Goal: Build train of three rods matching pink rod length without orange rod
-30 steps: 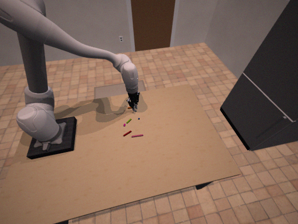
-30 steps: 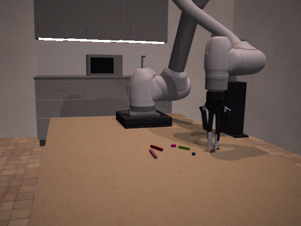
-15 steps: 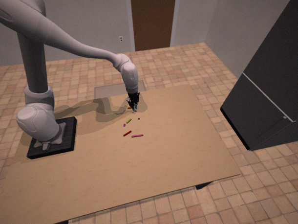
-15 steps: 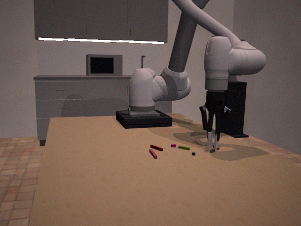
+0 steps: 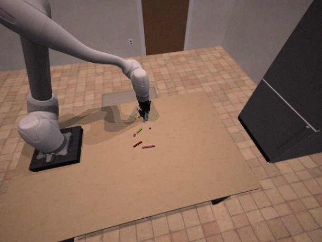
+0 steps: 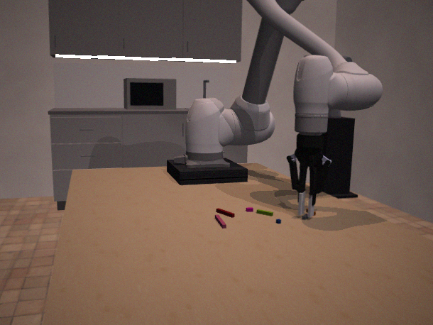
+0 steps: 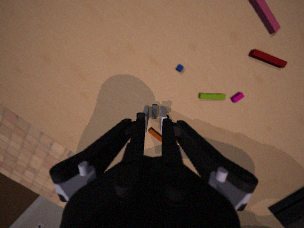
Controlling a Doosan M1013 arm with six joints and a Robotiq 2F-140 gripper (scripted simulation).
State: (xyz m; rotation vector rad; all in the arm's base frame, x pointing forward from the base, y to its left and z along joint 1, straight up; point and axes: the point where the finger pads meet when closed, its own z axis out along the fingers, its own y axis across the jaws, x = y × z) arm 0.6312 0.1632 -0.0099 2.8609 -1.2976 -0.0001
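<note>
Now: hand 40 mm above the grey rod. From my hand the other things lie so: blue rod (90 mm to the right, 40 mm below, 20 mm ahead); then lime rod (100 mm to the right, 60 mm behind, 40 mm below); then orange rod (40 mm to the left, 40 mm below, 40 mm behind).
</note>
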